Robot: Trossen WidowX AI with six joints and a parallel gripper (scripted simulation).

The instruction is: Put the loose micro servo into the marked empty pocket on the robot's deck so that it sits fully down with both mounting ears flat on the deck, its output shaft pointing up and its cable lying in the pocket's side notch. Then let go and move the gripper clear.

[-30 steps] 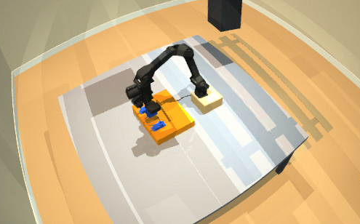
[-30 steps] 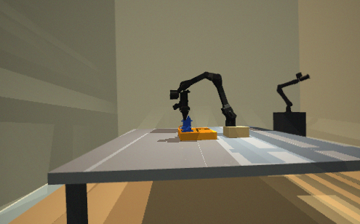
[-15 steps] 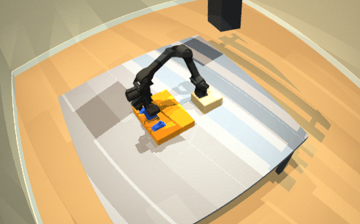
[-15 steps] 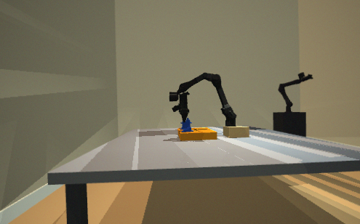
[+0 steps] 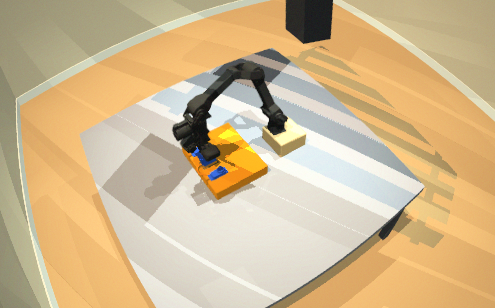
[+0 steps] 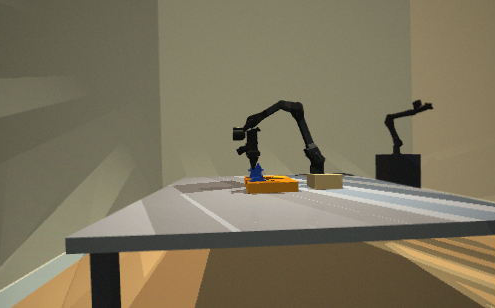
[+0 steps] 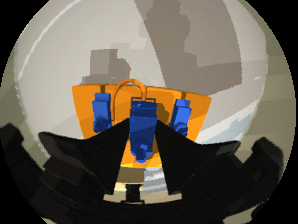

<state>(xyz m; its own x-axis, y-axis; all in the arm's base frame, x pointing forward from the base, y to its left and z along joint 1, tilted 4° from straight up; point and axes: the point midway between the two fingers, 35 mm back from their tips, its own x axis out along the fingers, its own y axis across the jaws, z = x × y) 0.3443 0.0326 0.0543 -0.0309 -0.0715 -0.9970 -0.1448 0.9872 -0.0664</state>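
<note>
My gripper tip is 120 mm past the orange deck, 20 mm to the left of it and 80 mm above it.
</note>
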